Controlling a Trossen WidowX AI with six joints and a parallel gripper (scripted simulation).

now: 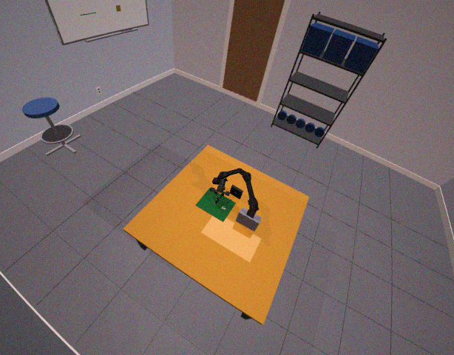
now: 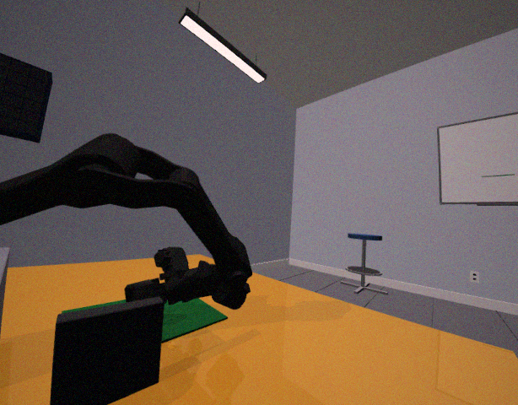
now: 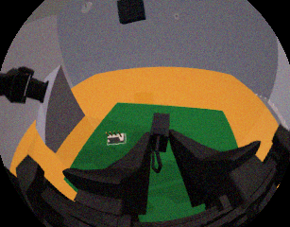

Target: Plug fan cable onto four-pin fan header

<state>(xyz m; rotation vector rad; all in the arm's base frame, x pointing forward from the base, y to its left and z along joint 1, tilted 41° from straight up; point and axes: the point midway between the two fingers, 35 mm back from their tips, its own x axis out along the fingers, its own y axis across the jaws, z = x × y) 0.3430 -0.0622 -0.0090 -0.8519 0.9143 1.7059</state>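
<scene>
The green board is 7 cm below my gripper tip and 1 cm to the left of it. Also, from my gripper tip: black fan 18 cm to the right, 10 cm behind; dark fan plug 1 cm to the left, 1 cm below.
</scene>
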